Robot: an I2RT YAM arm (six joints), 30 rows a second.
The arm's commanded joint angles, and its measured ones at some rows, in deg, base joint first. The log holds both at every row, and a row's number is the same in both.
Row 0, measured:
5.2, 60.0, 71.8, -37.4, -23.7, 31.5
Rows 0 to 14, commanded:
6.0, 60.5, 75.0, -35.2, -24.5, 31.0
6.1, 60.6, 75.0, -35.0, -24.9, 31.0
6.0, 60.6, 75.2, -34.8, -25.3, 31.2
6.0, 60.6, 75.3, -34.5, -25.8, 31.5
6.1, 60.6, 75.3, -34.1, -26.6, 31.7
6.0, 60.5, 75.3, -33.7, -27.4, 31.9
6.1, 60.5, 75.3, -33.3, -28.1, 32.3
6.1, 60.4, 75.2, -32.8, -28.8, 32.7
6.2, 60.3, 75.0, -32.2, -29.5, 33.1
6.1, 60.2, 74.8, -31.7, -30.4, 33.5
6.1, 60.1, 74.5, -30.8, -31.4, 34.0
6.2, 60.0, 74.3, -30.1, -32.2, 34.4
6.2, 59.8, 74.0, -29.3, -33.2, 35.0
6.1, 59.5, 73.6, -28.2, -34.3, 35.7
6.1, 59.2, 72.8, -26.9, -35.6, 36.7
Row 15, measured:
5.5, 60.8, 72.1, -33.6, -30.0, 33.7
